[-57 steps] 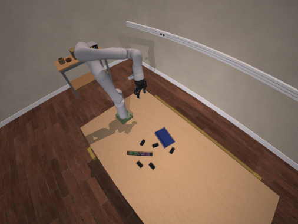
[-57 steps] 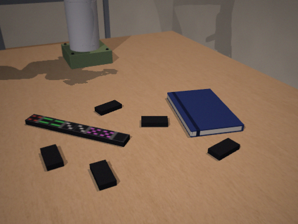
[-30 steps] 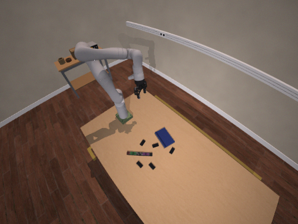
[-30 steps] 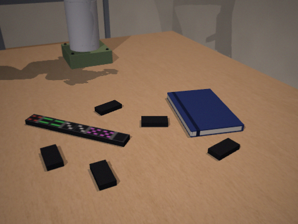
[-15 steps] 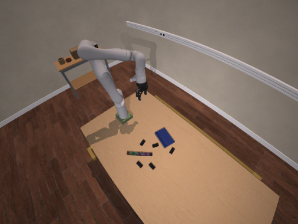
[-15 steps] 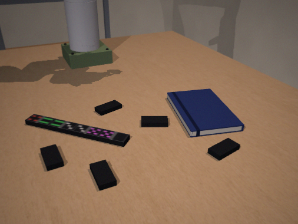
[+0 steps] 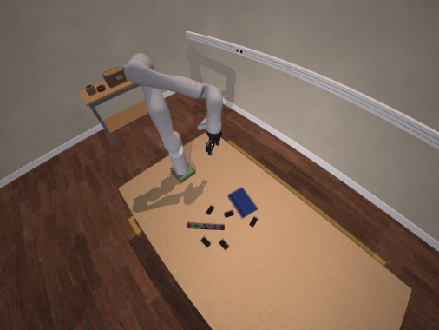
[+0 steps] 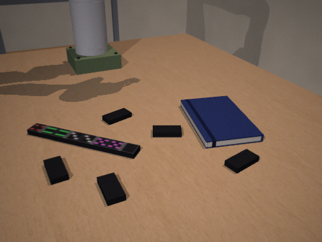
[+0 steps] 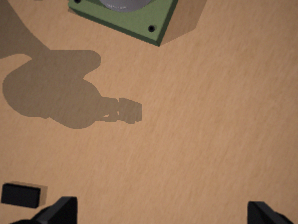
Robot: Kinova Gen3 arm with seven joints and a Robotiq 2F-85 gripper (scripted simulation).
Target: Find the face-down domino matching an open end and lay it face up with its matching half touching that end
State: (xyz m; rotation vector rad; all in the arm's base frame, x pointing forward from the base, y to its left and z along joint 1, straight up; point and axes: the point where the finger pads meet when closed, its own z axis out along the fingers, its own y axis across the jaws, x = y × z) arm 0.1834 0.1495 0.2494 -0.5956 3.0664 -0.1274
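My hand is 160 mm short of the purple domino, 190 mm to the left of it and 290 mm above it. The rest, counted from my hand: blue book 260 mm ahead, 280 mm below.
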